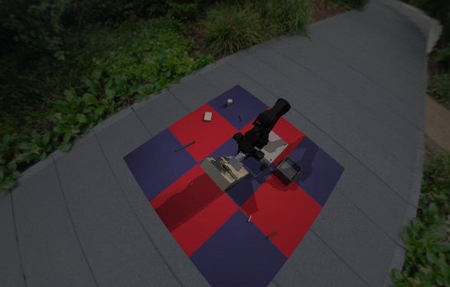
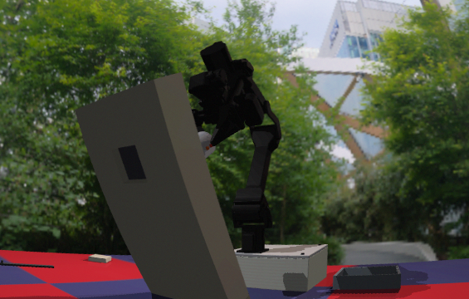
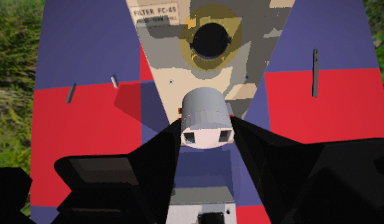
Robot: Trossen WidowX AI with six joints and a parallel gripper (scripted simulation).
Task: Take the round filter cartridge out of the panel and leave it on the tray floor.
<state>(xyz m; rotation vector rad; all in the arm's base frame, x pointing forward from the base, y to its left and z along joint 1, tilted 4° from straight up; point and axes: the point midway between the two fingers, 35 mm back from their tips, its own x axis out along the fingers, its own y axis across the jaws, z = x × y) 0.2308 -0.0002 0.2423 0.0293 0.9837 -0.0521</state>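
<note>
Now: gripper tip 30 cm past the dark grey tray, 29 cm to the right of it and 27 cm above it. Round my gripper tip: small tan block 21 cm behind, 51 cm to the right, 28 cm below; then tan service panel 7 cm ahead, 2 cm to the right, 12 cm below; then round grey filter cartridge right at my gripper tip.
</note>
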